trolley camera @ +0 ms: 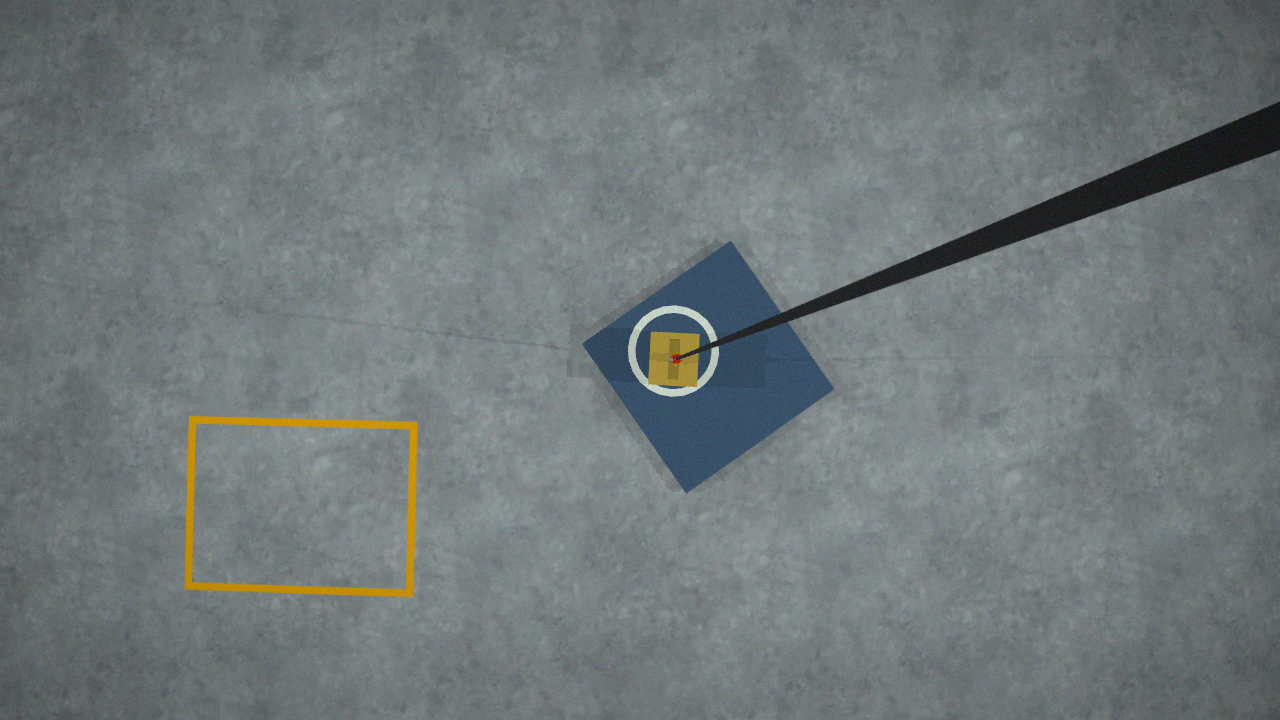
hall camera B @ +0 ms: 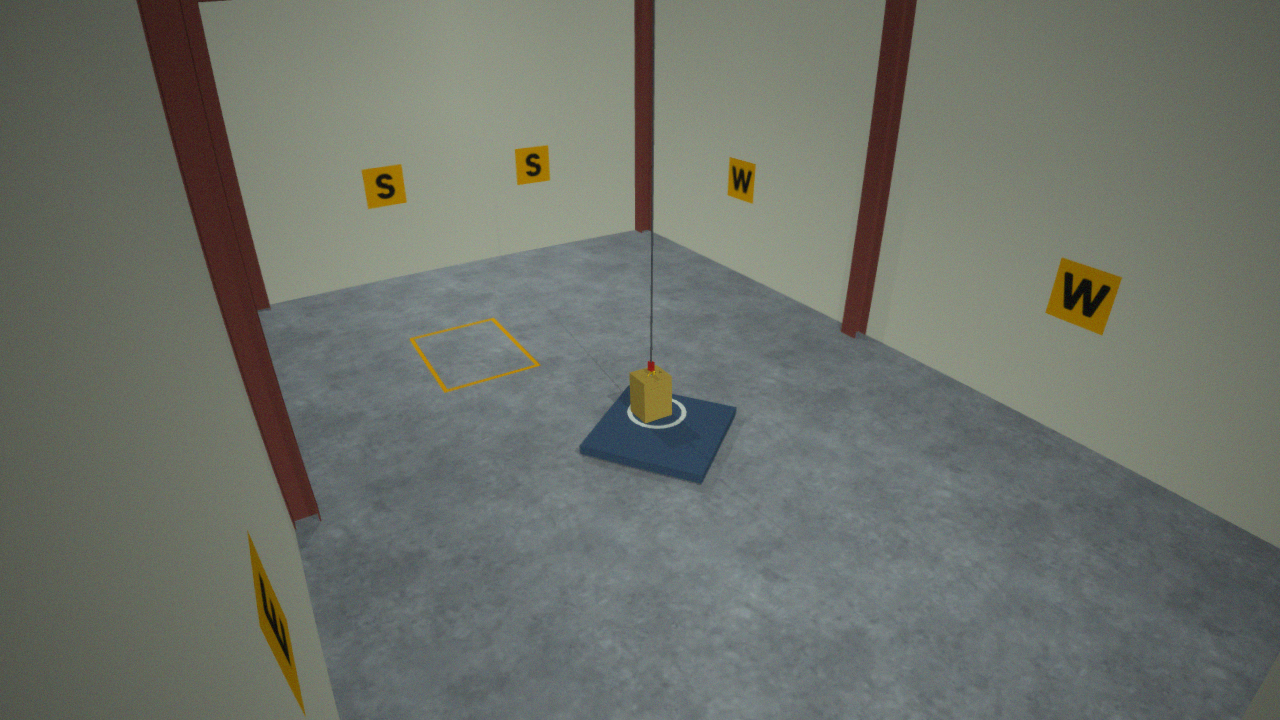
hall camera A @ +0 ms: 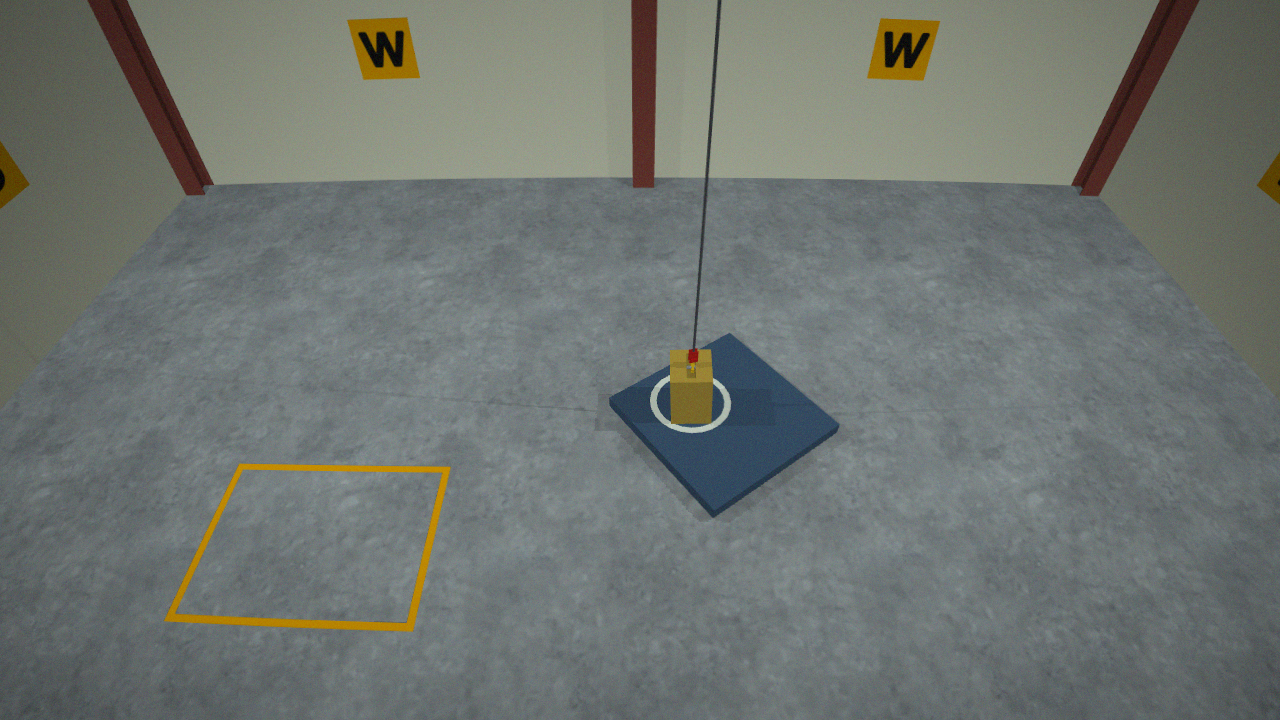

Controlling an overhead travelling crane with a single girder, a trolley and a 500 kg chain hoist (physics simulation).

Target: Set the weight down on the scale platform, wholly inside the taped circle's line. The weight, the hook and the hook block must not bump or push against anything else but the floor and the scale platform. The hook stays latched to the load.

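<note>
The yellow block-shaped weight (hall camera A: 691,402) (hall camera B: 650,395) (trolley camera: 660,362) is upright at the scale platform (hall camera A: 760,447) (hall camera B: 626,449) (trolley camera: 716,438), a dark blue square. It stands or hangs very low there; I cannot tell whether its underside touches. In hall cameras A and B, its bottom appears within the white taped circle (hall camera A: 727,402) (hall camera B: 683,412) (trolley camera: 631,351). In the trolley view its two lower top corners overlap the line. My hook (hall camera A: 691,367) is latched to the weight's top, under the small red hook block (hall camera A: 693,355) (hall camera B: 650,365) (trolley camera: 675,359). The underside is hidden.
A yellow-orange rectangle (hall camera A: 344,468) (hall camera B: 452,328) (trolley camera: 304,421) is marked on the floor, left of the platform in hall camera A. The dark chain (hall camera A: 706,188) (hall camera B: 651,268) (trolley camera: 895,276) runs up from the block. Walls with red columns (hall camera A: 643,89) (hall camera B: 878,170) enclose the floor.
</note>
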